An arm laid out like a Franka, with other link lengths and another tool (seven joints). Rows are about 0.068 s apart.
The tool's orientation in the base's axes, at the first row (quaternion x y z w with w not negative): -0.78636, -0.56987, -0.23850, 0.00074
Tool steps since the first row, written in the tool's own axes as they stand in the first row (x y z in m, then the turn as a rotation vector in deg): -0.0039, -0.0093, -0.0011, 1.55, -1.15, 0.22; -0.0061, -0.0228, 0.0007, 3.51, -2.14, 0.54; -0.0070, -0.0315, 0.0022, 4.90, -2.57, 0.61; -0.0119, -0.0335, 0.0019, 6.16, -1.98, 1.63; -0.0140, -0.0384, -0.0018, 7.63, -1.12, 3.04; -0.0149, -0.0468, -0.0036, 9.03, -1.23, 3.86; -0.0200, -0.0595, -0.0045, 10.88, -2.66, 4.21; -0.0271, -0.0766, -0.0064, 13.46, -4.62, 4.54; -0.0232, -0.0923, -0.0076, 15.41, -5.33, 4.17; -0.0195, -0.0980, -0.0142, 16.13, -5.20, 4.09; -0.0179, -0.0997, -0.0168, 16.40, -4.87, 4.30; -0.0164, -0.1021, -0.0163, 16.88, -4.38, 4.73
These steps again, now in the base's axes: -0.0097, -0.0005, -0.0030, -0.58, 1.85, 0.08; -0.0216, 0.0027, -0.0091, -0.89, 4.04, 0.26; -0.0291, 0.0054, -0.0131, -0.92, 5.46, 0.61; -0.0321, 0.0016, -0.0152, 0.29, 6.66, 0.34; -0.0384, 0.0004, -0.0141, 1.94, 8.06, -0.13; -0.0468, 0.0021, -0.0151, 2.48, 9.57, -0.36; -0.0598, 0.0017, -0.0196, 1.77, 11.83, -0.36; -0.0775, 0.0008, -0.0252, 0.74, 14.92, -0.21; -0.0911, 0.0095, -0.0270, 0.43, 16.81, 0.65; -0.0978, 0.0130, -0.0213, 0.69, 17.39, 1.03; -0.0999, 0.0143, -0.0188, 1.13, 17.57, 1.04; -0.1015, 0.0166, -0.0194, 1.84, 17.95, 0.97
